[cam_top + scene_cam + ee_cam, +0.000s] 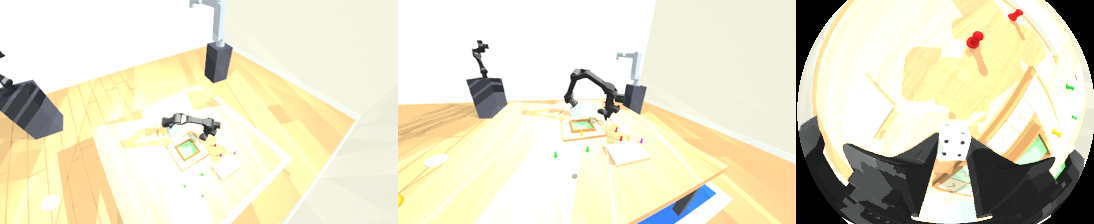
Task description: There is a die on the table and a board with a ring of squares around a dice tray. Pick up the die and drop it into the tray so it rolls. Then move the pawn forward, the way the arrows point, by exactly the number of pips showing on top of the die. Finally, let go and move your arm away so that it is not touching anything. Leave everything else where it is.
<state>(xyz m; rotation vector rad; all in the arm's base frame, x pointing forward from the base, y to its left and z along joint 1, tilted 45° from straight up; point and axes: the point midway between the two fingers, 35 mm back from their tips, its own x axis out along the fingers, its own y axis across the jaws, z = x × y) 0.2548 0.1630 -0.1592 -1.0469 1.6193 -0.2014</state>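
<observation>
Now: gripper tip 130 mm short of the yellow pawn, 210 mm to the left of it and 20 mm above it. Also, from my gripper tip: white die right at my gripper tip; then white slab 310 mm ahead, 10 mm to the left, 40 mm below; then purple pawn 250 mm ahead, 150 mm to the left, 30 mm below.
</observation>
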